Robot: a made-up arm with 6 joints. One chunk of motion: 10 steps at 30 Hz.
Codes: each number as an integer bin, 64 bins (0 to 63) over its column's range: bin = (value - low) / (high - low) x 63, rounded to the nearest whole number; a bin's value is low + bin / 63 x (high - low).
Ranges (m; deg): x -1.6..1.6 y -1.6..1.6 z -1.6..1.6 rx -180..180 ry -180..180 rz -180..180
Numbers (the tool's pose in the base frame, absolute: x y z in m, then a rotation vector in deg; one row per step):
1: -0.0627 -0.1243 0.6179 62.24 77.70 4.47
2: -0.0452 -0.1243 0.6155 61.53 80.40 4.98
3: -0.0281 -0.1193 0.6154 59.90 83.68 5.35
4: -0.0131 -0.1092 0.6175 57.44 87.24 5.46
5: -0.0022 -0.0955 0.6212 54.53 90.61 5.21
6: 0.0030 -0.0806 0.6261 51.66 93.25 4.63
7: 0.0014 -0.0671 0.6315 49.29 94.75 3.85
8: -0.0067 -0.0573 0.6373 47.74 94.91 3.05
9: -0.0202 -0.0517 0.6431 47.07 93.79 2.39
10: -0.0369 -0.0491 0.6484 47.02 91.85 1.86
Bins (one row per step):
1: 30 29 44 42 45 32
2: 31 29 44 42 46 32
3: 31 29 44 42 46 32
4: 31 29 44 42 47 32
5: 31 30 44 41 47 32
6: 32 30 44 41 48 32
7: 32 30 44 40 48 32
8: 31 30 44 40 48 32
9: 31 30 44 40 48 32
10: 31 31 44 40 48 32

